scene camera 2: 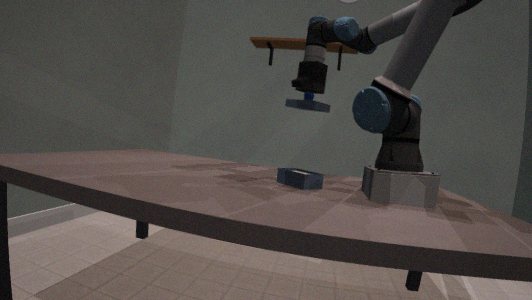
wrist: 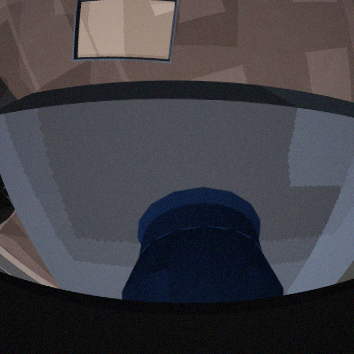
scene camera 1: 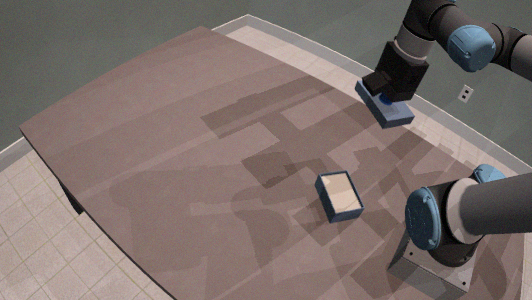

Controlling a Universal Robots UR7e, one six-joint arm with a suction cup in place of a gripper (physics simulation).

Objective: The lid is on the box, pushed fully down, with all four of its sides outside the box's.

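Frame: origin at the arm's base, x right, y back, z down, level; metres.
Seen in the pictures: end effector, tool point: (scene camera 2: 307,105) (wrist: 197,209) (scene camera 1: 383,103); arm's base, origin of the base link: (scene camera 2: 398,169).
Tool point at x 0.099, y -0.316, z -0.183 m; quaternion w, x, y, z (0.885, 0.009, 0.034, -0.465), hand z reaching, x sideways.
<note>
Pixels of each thing's top centre, then the offset from my tool point to it. "spot": a spot on its surface instead. Level surfaces: height alone.
- open blue box, middle of its top: (wrist: 121,26) (scene camera 1: 341,190) (scene camera 2: 300,171) dx -0.098, dy +0.007, dz +0.224 m
- box's rim, surface spot: (wrist: 173,40) spot: dx -0.046, dy -0.030, dz +0.224 m
- blue-grey lid, middle of its top: (wrist: 221,267) (scene camera 1: 387,96) (scene camera 2: 308,100) dx +0.010, dy +0.000, dz -0.018 m
- brown table, its level: dz +0.272 m
An open blue box (scene camera 1: 331,205) (scene camera 2: 307,181) with a pale inside stands on the table; part of the box's rim (wrist: 173,40) shows at the top of the wrist view. My gripper, a dark blue suction cup (scene camera 1: 385,99) (scene camera 2: 309,96) (wrist: 200,215), is on the top face of the blue-grey lid (scene camera 1: 397,117) (scene camera 2: 300,104) (wrist: 165,145) and holds it in the air. The lid is well above the table and apart from the box, roughly level, slightly tilted in scene camera 2. The lid's underside is hidden.
The brown table (scene camera 1: 125,100) (scene camera 2: 100,175) carries the box and the arm's grey base block (scene camera 1: 435,270) (scene camera 2: 400,187). An orange-brown wall shelf (scene camera 2: 280,43) is behind the arm. The arm's lower joints stand close to the right of the box in scene camera 1.
</note>
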